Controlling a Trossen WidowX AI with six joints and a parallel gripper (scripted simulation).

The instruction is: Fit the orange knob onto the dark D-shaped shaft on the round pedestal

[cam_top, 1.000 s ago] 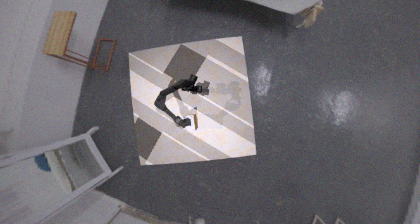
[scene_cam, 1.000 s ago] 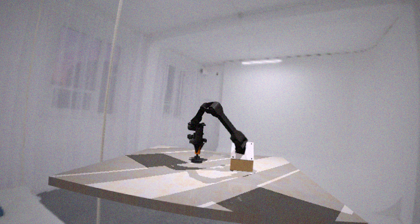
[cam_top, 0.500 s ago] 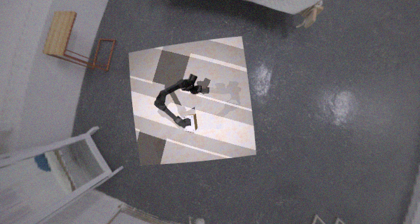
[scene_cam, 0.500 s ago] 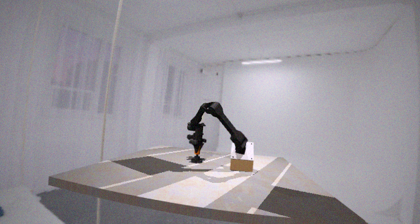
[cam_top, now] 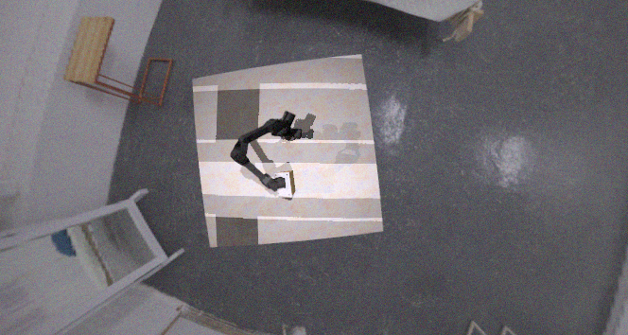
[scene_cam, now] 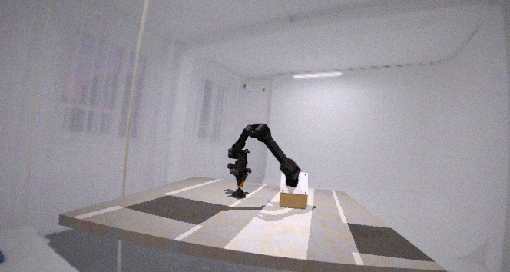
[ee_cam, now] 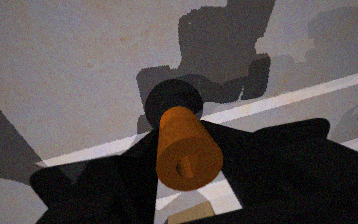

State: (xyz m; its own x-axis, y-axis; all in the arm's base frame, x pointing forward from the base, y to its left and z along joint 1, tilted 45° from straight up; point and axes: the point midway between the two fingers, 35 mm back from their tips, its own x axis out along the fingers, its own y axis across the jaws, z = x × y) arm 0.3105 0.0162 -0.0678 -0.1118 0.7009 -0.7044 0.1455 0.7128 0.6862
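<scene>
Right now the orange knob is 2 cm above my gripper tip. Round my gripper tip: dark round pedestal: 4 cm below.
</scene>
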